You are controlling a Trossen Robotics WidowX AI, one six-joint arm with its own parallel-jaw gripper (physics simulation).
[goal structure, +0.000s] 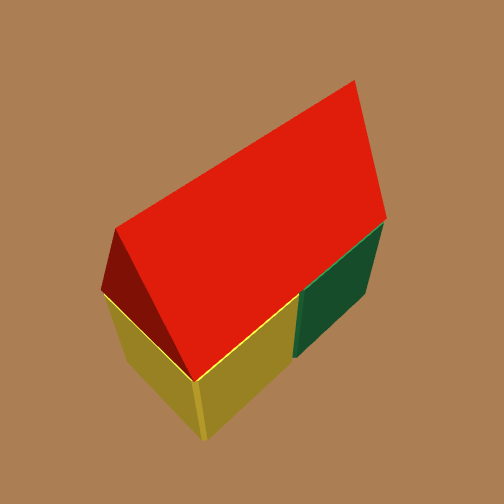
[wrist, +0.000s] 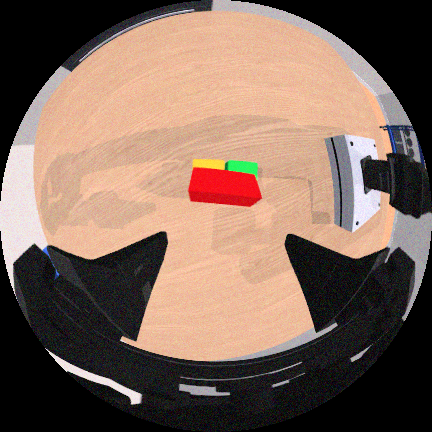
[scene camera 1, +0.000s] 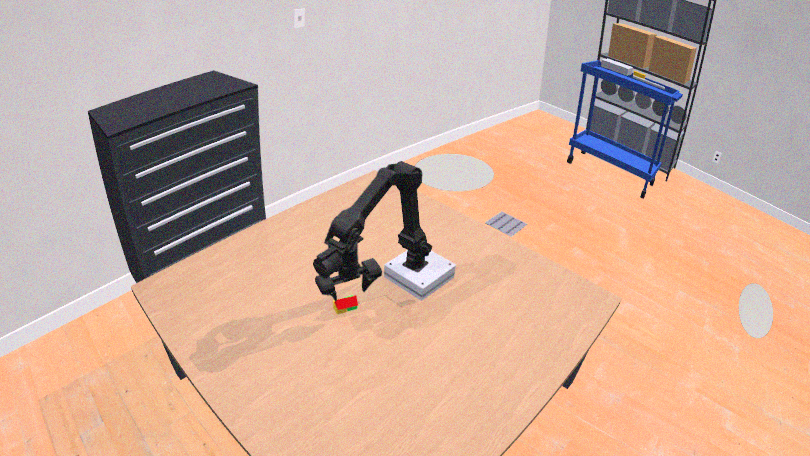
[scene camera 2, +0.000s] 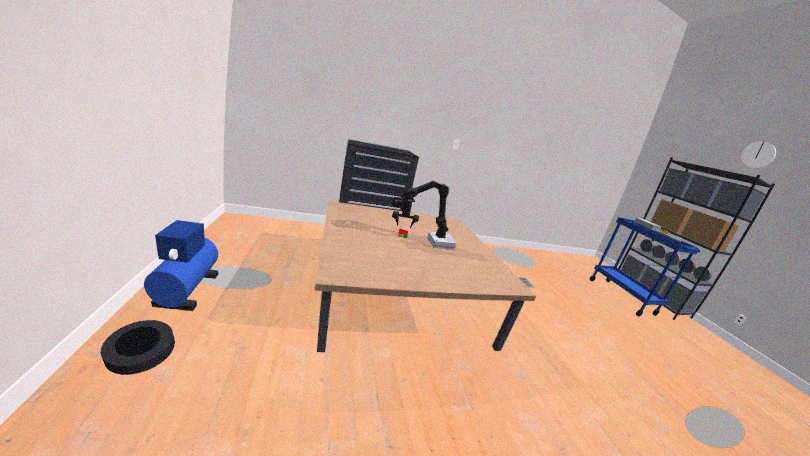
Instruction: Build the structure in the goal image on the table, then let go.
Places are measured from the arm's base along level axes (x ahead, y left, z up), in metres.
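Where they show: gripper, between the fingertips: (wrist: 228,239) (scene camera 1: 349,295) (scene camera 2: 404,227); arm's base, origin of its link: (wrist: 367,173) (scene camera 1: 415,264) (scene camera 2: 440,236).
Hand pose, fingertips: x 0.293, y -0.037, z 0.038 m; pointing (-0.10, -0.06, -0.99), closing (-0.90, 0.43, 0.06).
Each offset is from my fingertips to the top centre of the thing. Level surfaces: height alone.
A red block @[dx -0.017, dy -0.032, dz -0.031 m] (scene camera 1: 346,302) (scene camera 2: 403,231) (wrist: 224,185) lies across the tops of a yellow block @[dx -0.006, dy -0.047, dz -0.060 m] (scene camera 1: 340,310) (wrist: 208,163) and a green block @[dx -0.040, dy -0.031, dz -0.060 m] (scene camera 1: 352,308) (scene camera 2: 405,236) (wrist: 243,167). The yellow and green blocks lie side by side on the table @[dz -0.093 m] (scene camera 1: 430,362) (scene camera 2: 396,266) (wrist: 215,65), with a narrow gap between them in the wrist view. The red block hides much of both. My gripper (scene camera 1: 350,293) (scene camera 2: 404,226) (wrist: 228,239) is open and empty. Its fingers point down and stand apart above the stack, clear of the red block.
The arm's white base plate (scene camera 1: 420,274) (scene camera 2: 441,240) (wrist: 362,185) stands on the table beside the blocks, on the right in the views. A black drawer cabinet (scene camera 1: 187,186) (scene camera 2: 378,175) stands past the table's far edge. A blue cart (scene camera 1: 615,154) (scene camera 2: 632,286) stands off the table.
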